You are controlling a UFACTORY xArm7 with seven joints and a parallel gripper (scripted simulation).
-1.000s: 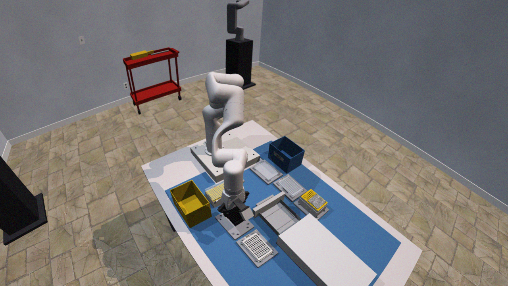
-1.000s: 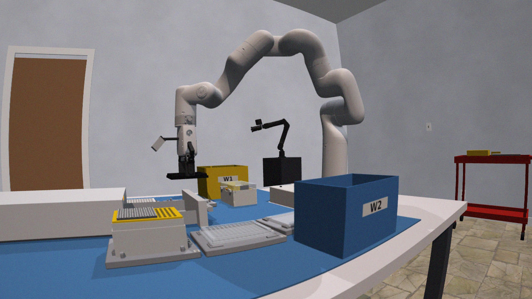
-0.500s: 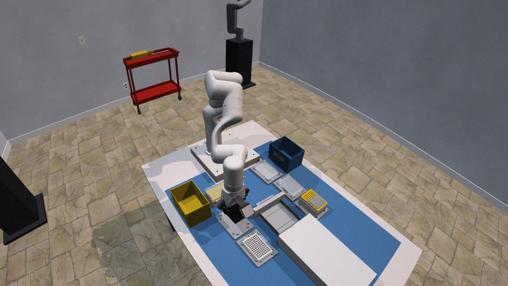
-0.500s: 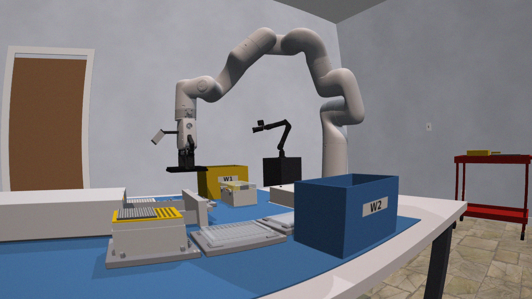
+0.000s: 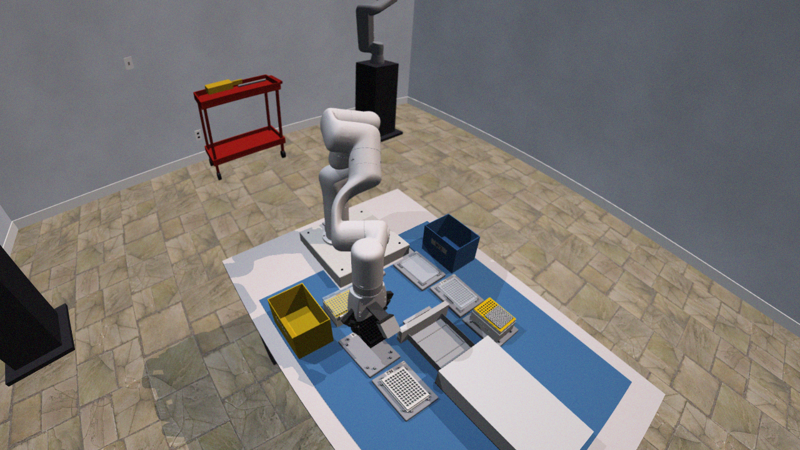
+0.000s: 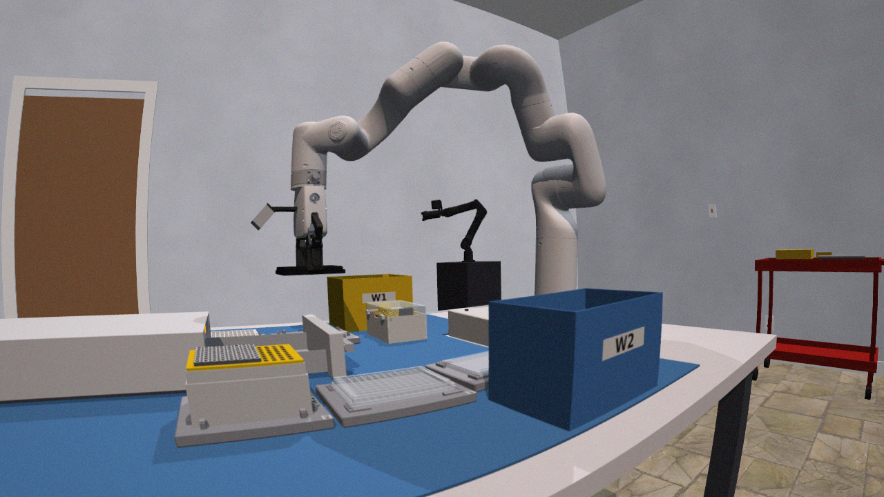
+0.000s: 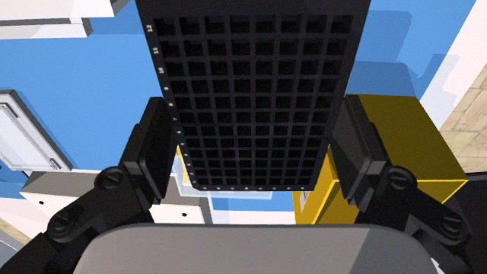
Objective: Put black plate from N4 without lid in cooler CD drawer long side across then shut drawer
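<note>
My gripper is now 180 mm short of the drawer, 170 mm to the right of it and 130 mm above it. Also, from my hand: black plate (10 mm below); then clear lid (170 mm behind, 100 mm below, 50 mm to the left); then nest N4 (150 mm below).
</note>
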